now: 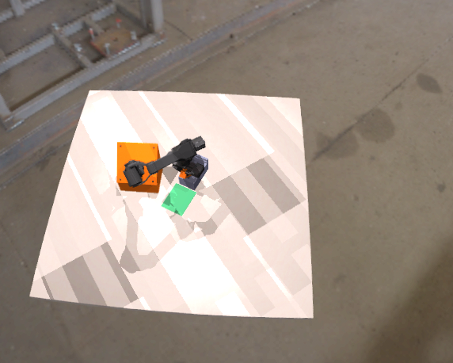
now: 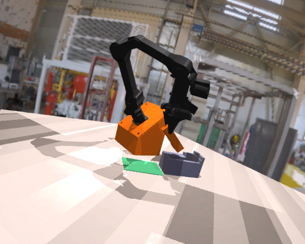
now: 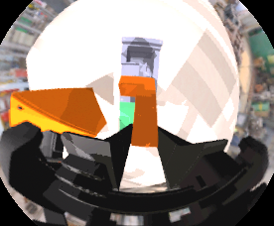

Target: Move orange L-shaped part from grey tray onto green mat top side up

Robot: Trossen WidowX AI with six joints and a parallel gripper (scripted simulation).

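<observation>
My gripper tip is 3 cm past the green mat, 6 cm to the left of it and 17 cm above it. Also, from my gripper tip: orange L-shaped part 4 cm to the left, 3 cm below.
</observation>
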